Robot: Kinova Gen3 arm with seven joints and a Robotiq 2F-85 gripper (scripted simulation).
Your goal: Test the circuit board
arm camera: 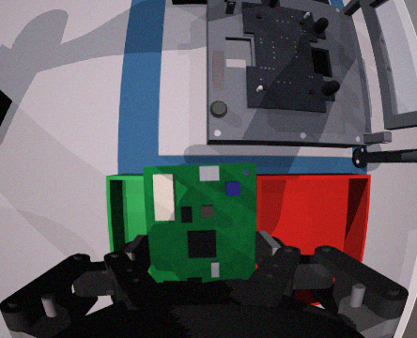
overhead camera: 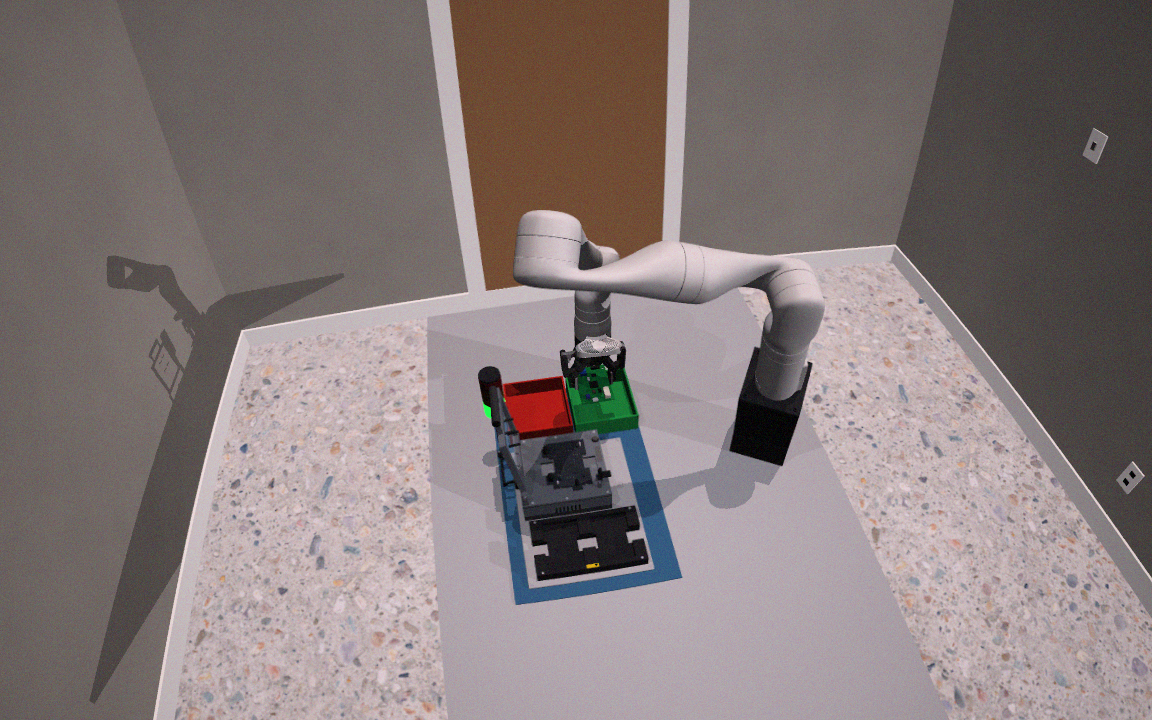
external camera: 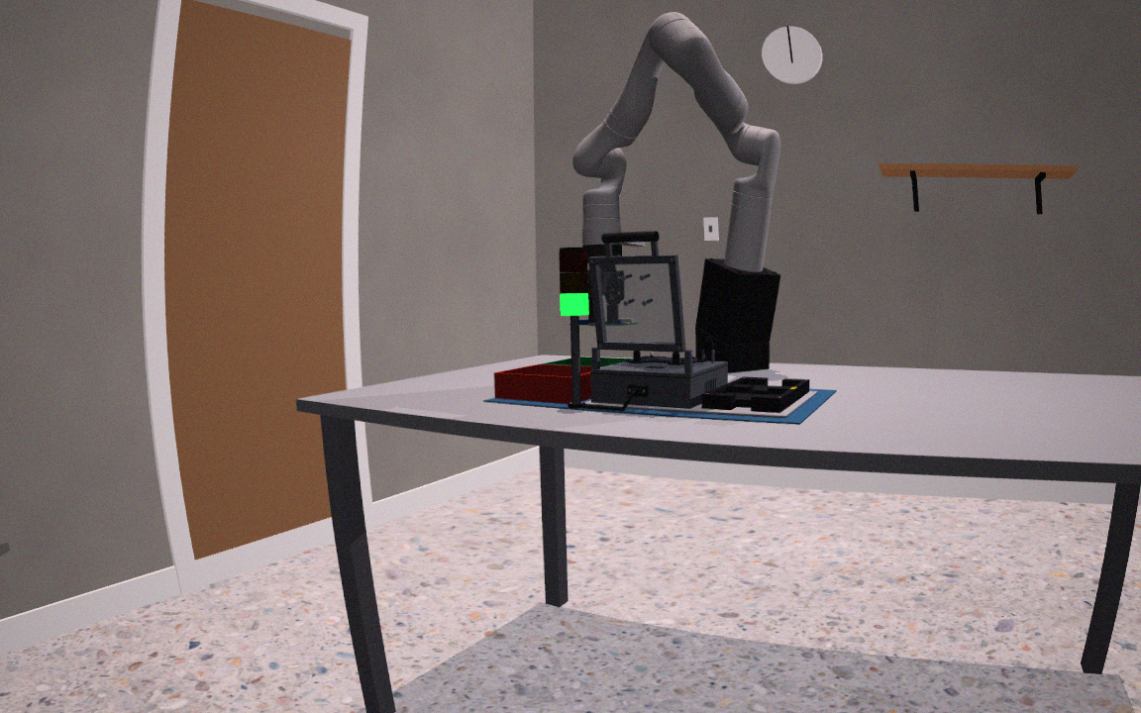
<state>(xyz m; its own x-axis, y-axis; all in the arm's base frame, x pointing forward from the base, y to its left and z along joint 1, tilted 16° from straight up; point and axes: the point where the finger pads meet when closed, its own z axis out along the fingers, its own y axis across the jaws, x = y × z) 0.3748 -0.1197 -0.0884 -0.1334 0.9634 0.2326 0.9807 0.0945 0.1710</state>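
The green bin lies 20 mm behind my hand, 40 mm to the right of it and 120 mm below it. Also, from my hand: red bin: 130 mm ahead, 20 mm to the right, 120 mm below; latch hook: 220 mm to the left, 40 mm below; green circuit board: 10 mm below.
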